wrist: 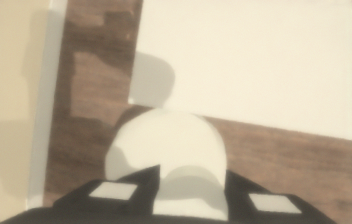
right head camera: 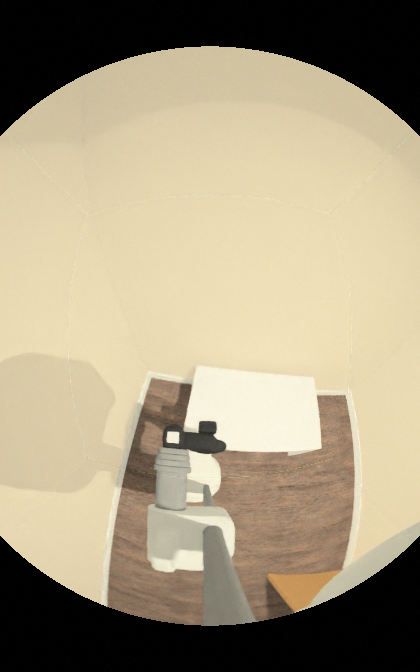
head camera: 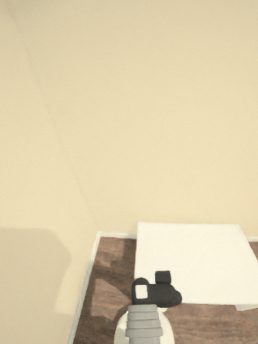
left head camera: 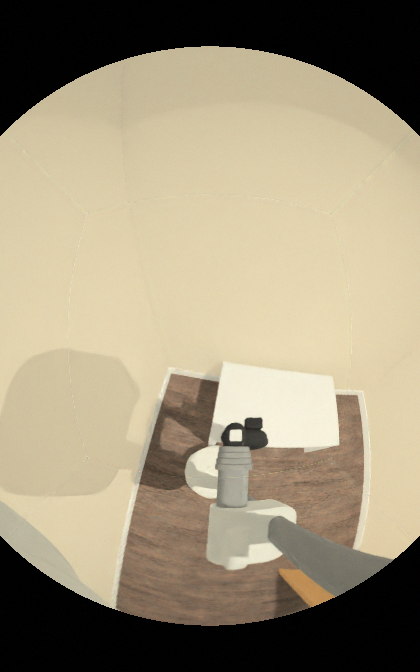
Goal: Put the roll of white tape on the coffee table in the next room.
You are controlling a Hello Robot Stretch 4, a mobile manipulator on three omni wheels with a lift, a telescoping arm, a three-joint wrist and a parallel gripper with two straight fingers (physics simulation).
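Pixels of known places: gripper, fingertip midpoint: [wrist: 191, 183]; robot's base at its link origin: [wrist: 171, 156].
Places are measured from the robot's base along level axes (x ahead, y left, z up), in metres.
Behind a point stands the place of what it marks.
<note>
The roll of white tape [wrist: 190, 206] {z 0.744, x 0.156, y -0.088 m} shows in part at the bottom of the wrist view, between the two black fingers. My gripper [wrist: 191, 183] {z 0.720, x 0.163, y -0.088 m} is shut on it, with one finger at each side. In the head views the wrist hides the fingers and the roll. The white coffee table [head camera: 200, 257] {z 0.424, x 0.427, y -0.457 m} [left head camera: 285, 400] [right head camera: 260, 410] stands against the far wall; its top [wrist: 255, 60] {z 0.423, x 0.314, y -0.206 m} fills the upper right of the wrist view. The gripper is high, in front of the table's near left part. The black wrist housing [head camera: 162, 296] {z 0.973, x 0.157, y -0.067 m} overlaps the near edge in the head view.
A white rounded shape, seemingly my base [left head camera: 200, 472] [right head camera: 206, 475] [wrist: 150, 137] {z 0.187, x 0.106, y 0.051 m}, lies low under the wrist, near the table's near left corner. A wall with a skirting board [wrist: 42, 115] {z 0.036, x 0.146, y 0.539 m} runs along the left. An orange panel edge [left head camera: 305, 586] [right head camera: 300, 585] shows low on the right.
</note>
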